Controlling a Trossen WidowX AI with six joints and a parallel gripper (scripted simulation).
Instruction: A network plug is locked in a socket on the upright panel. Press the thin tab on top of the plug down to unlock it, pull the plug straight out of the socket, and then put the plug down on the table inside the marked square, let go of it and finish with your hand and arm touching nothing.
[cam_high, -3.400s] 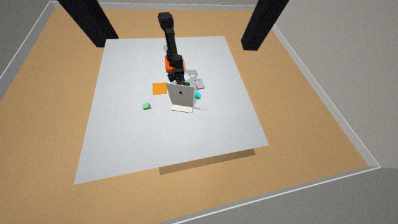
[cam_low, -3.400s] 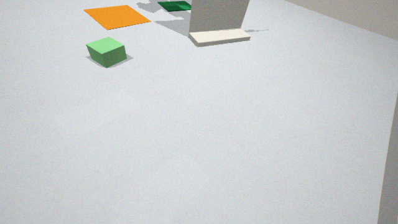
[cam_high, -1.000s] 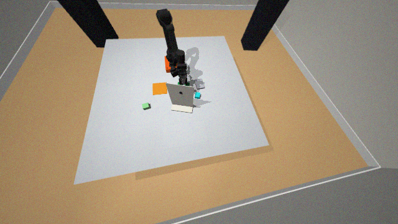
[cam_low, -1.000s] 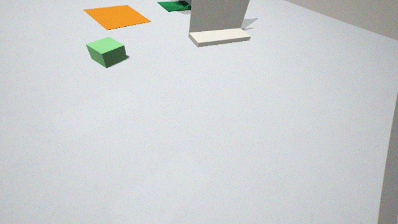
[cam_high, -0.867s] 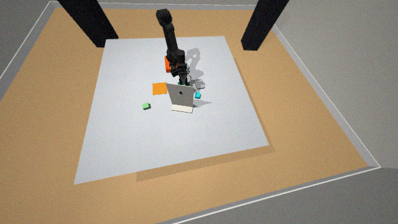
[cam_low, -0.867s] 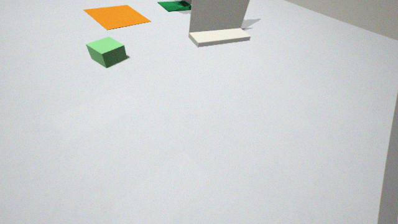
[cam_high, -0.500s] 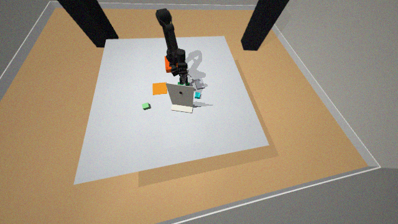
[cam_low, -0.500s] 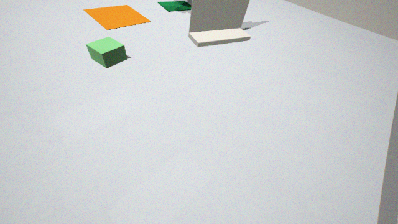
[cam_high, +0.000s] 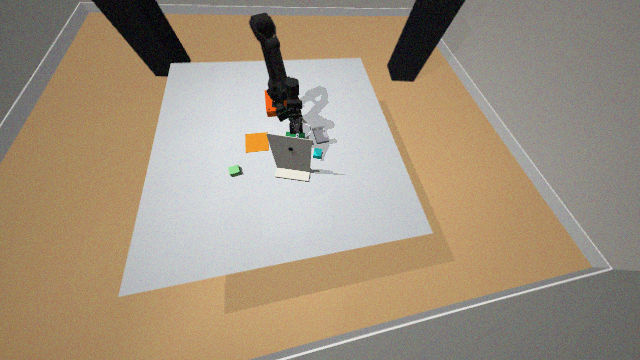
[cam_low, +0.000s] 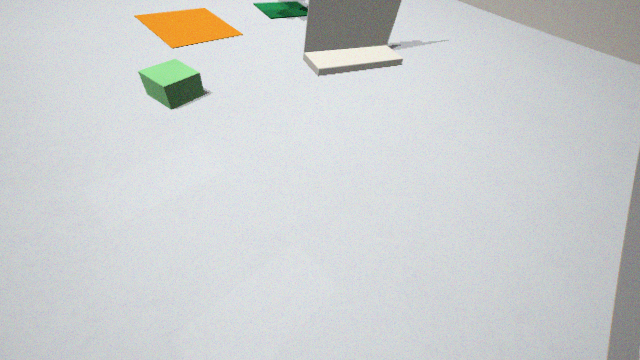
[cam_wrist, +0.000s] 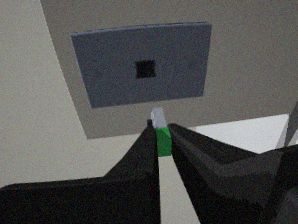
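Right now the orange square is 23 cm to the right of my gripper tip, 20 cm below it and 10 cm behind it. Round my gripper tip: dark green patch: 20 cm below, 13 cm behind, 2 cm to the right; grey panel: 8 cm below, 8 cm ahead, 3 cm to the right; green plug: 1 cm ahead.
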